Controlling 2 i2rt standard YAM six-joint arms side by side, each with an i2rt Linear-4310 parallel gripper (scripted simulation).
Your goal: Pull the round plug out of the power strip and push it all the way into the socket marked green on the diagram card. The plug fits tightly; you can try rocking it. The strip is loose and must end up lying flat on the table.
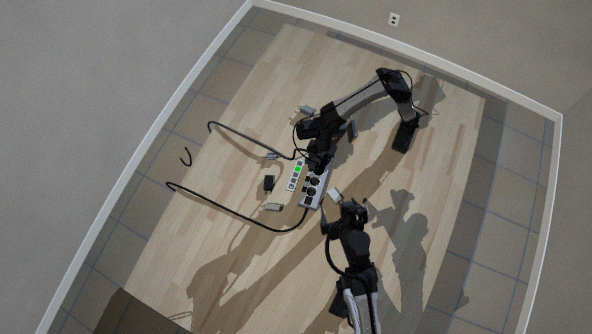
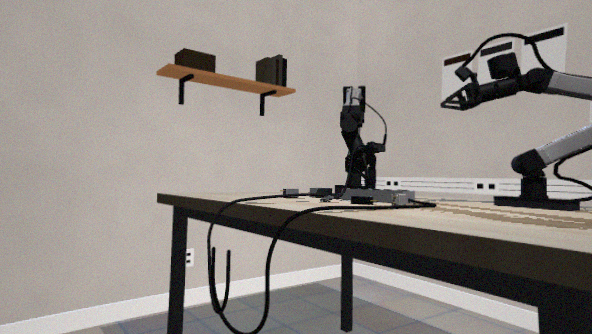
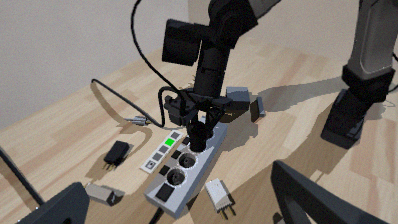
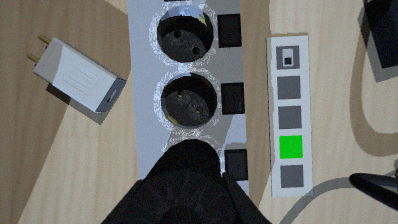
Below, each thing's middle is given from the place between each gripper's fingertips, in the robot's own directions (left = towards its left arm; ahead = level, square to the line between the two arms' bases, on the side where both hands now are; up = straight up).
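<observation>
The diagram card [image 4: 288, 81] is 80 mm ahead of my right hand, and it is also 40 mm to the left of that hand and 80 mm below it. As for the card and my left hand [image 2: 443, 103], the hand is 220 mm short of the card, 160 mm to the left of it and 330 mm above it. Going by its middle, the diagram card is nearer to my right hand than to my left hand.
</observation>
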